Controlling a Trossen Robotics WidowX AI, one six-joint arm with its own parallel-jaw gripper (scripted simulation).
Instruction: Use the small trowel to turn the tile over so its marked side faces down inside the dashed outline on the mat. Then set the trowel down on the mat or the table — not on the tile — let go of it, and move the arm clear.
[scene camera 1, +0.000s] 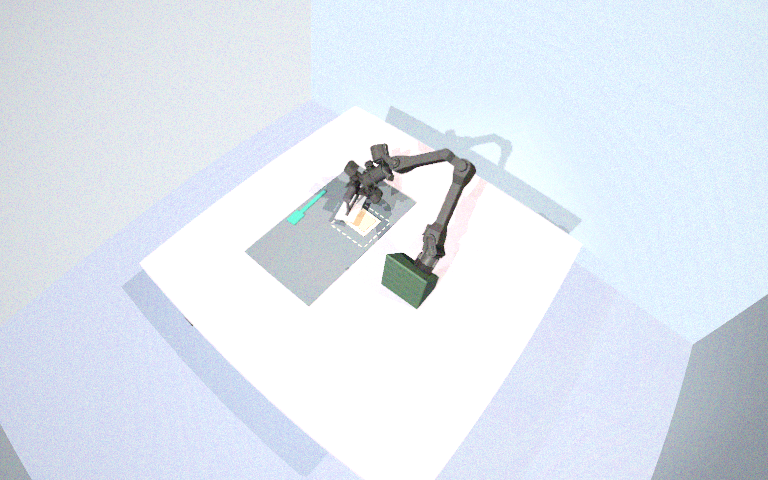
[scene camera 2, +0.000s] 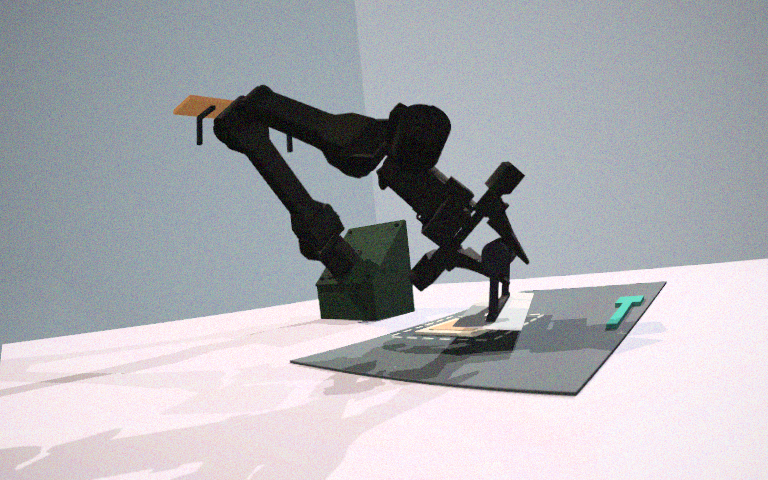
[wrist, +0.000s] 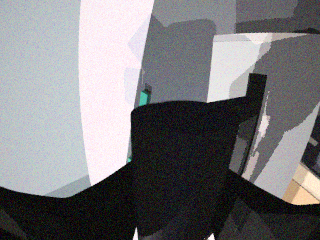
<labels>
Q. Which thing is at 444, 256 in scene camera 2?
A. The gripper.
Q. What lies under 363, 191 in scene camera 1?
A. The gripper.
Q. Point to a grey mat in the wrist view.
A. At 176, 65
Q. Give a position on a grey mat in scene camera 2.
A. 559, 351
</labels>
